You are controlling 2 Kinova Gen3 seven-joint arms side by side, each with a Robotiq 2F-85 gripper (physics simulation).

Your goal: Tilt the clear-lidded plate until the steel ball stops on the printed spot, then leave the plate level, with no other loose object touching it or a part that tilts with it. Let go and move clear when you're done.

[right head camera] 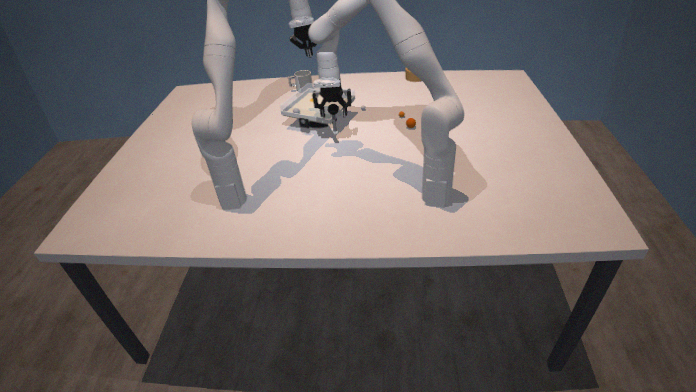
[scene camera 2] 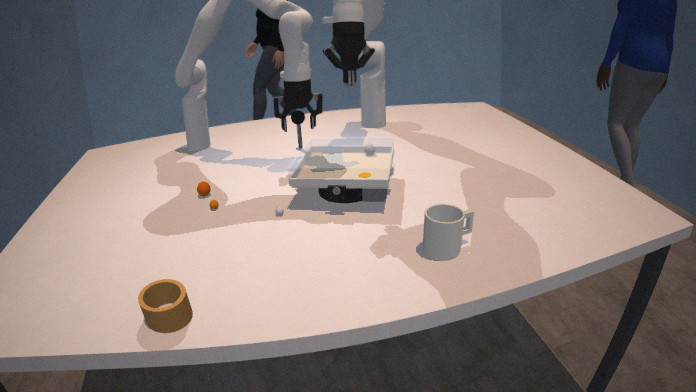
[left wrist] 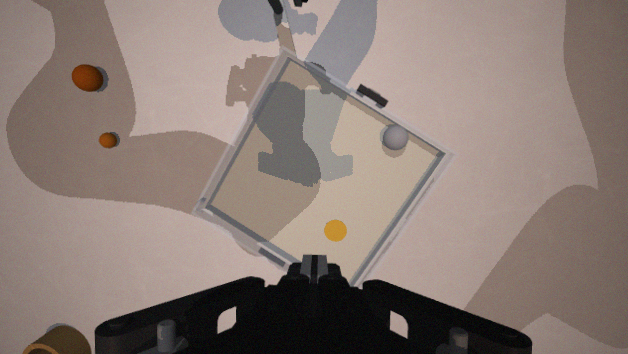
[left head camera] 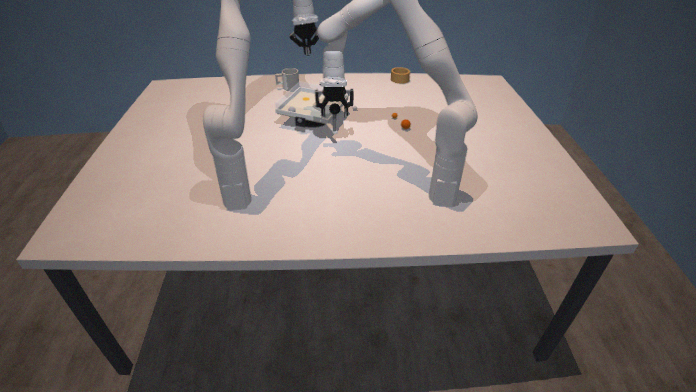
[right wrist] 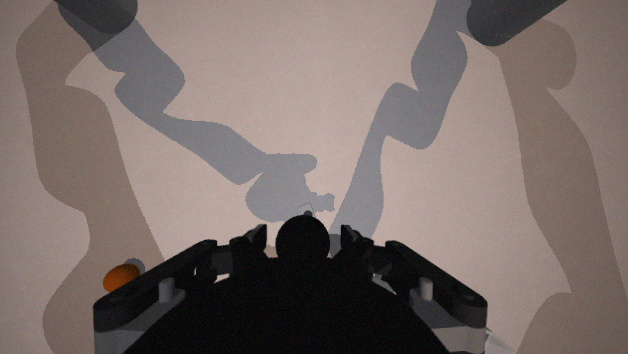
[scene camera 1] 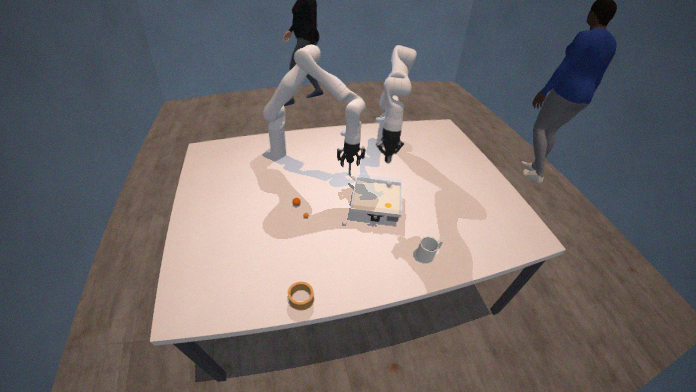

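Note:
The clear-lidded plate (scene camera 1: 395, 196) (scene camera 2: 380, 165) (left wrist: 370, 200) stands on a dark base; I cannot tell if it is exactly level. The grey steel ball (scene camera 2: 369, 149) (left wrist: 395, 137) lies inside near one wall, away from the yellow-orange spot (scene camera 2: 364, 175) (left wrist: 335, 230). A thin lever with a black knob (left head camera: 334, 108) (scene camera 2: 297, 117) (right wrist: 302, 237) stands at the plate's corner. My right gripper (scene camera 2: 298, 125) is open, its fingers apart on either side of the knob. My left gripper (scene camera 2: 349, 80) (left wrist: 314, 271) is shut and empty, high above the table and apart from the plate.
A grey mug (scene camera 1: 427, 250) (scene camera 2: 443, 232), a brown ring (scene camera 1: 300, 305) (scene camera 2: 167, 317), two orange balls (scene camera 2: 203, 189) (scene camera 2: 214, 204) and a small grey ball (scene camera 1: 344, 224) (scene camera 2: 279, 212) rest on the table. Two people (scene camera 1: 306, 25) (scene camera 1: 580, 65) stand beyond it.

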